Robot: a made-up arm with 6 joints. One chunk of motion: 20 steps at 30 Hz.
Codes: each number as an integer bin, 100 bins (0 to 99) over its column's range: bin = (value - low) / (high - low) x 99, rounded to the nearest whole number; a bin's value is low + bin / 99 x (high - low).
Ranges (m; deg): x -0.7..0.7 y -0.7..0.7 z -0.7..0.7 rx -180..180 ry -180..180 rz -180..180
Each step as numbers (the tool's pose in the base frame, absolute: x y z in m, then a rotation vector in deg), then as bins.
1 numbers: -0.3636 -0.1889 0.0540 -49.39 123.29 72.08
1 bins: 24 36 53 36 83 69
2 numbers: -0.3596 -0.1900 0.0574 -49.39 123.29 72.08
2 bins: 24 36 54 36 83 69
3 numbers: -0.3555 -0.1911 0.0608 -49.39 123.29 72.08
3 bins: 24 36 54 36 83 69
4 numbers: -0.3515 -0.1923 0.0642 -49.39 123.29 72.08
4 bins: 25 36 54 36 83 69
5 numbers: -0.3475 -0.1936 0.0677 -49.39 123.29 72.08
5 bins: 25 36 54 36 83 69
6 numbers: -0.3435 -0.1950 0.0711 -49.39 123.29 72.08
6 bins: 25 36 55 36 83 69
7 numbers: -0.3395 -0.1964 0.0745 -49.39 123.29 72.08
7 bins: 25 36 55 36 83 69
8 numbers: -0.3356 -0.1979 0.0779 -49.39 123.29 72.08
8 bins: 26 36 55 36 83 69
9 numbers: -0.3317 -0.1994 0.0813 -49.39 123.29 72.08
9 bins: 26 35 55 36 83 69
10 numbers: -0.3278 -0.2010 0.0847 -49.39 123.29 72.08
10 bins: 26 35 55 36 83 69
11 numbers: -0.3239 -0.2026 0.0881 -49.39 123.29 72.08
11 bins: 27 35 56 36 83 69
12 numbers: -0.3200 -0.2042 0.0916 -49.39 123.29 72.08
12 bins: 27 35 56 36 83 69
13 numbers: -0.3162 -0.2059 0.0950 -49.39 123.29 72.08
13 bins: 27 35 56 36 83 69
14 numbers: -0.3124 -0.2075 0.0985 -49.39 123.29 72.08
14 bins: 27 35 56 36 83 69
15 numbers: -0.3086 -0.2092 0.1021 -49.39 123.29 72.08
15 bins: 28 35 57 36 83 69
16 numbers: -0.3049 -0.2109 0.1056 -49.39 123.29 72.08
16 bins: 28 35 57 36 83 69
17 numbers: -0.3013 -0.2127 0.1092 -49.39 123.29 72.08
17 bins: 28 34 57 36 83 69
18 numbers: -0.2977 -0.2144 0.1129 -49.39 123.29 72.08
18 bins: 28 34 57 36 83 69
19 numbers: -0.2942 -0.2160 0.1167 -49.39 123.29 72.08
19 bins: 29 34 58 36 83 69
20 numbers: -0.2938 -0.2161 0.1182 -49.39 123.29 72.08
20 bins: 29 34 58 36 83 69
